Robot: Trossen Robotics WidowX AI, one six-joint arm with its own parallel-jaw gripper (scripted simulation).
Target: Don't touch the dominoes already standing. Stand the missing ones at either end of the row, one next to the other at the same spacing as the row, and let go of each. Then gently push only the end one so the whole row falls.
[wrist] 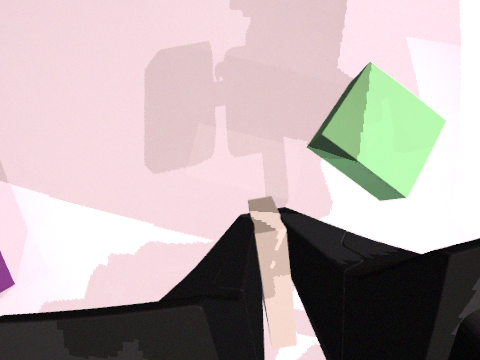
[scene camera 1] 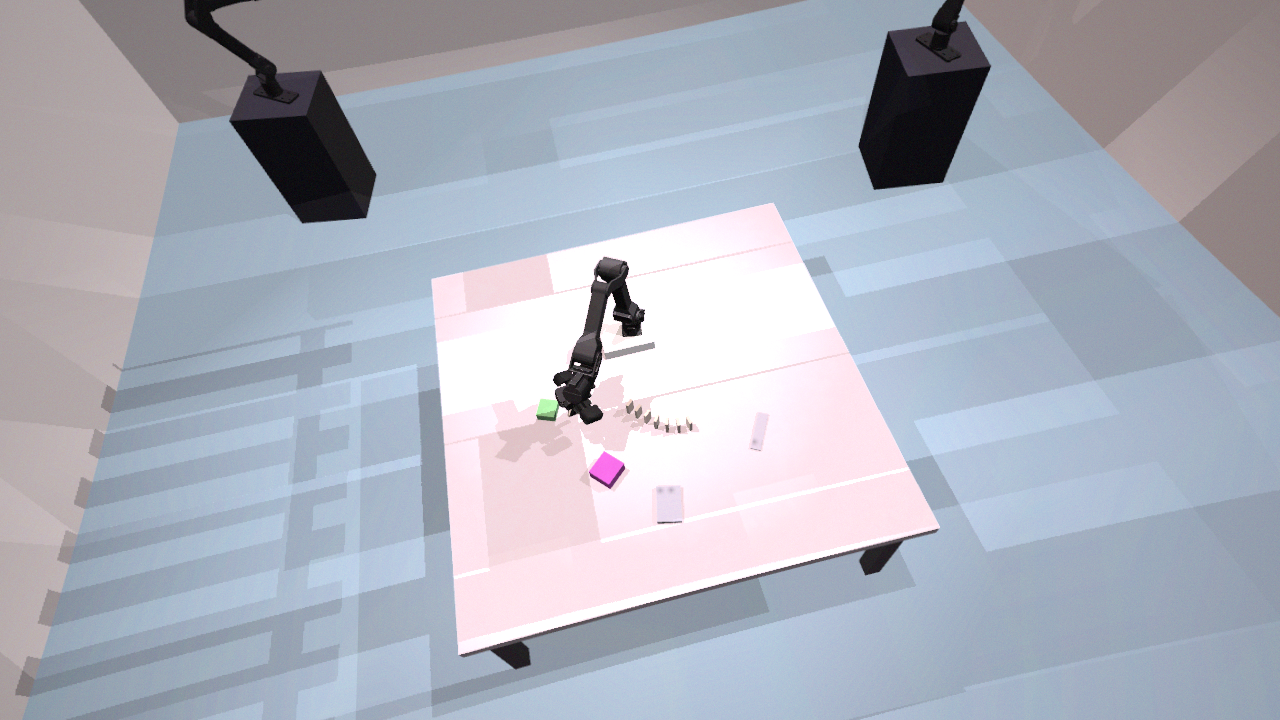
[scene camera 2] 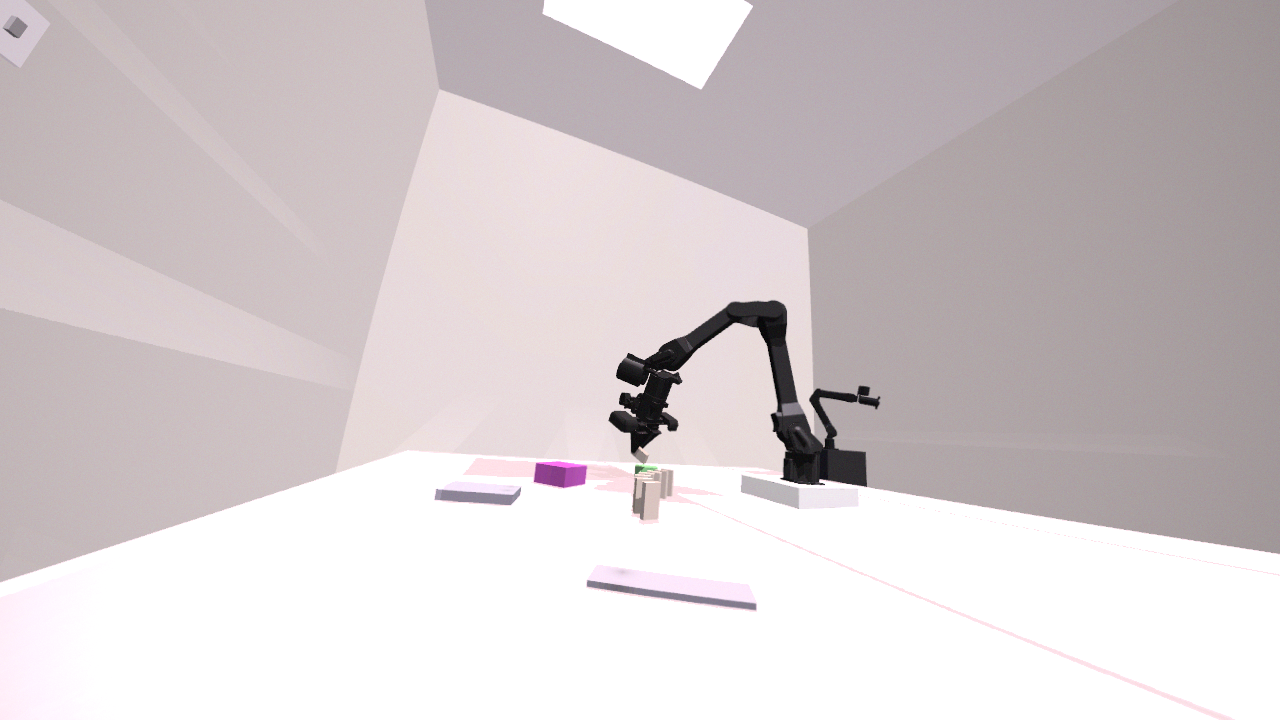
my gripper: wrist 264,222; scene camera 1 570,414; scene camera 2 634,452
flat pale plate: scene camera 1; scene camera 2; not seen in the wrist view (out of frame)
same spot on flat pale plate: (scene camera 2: pixel 473 492) = (scene camera 1: pixel 680 503)
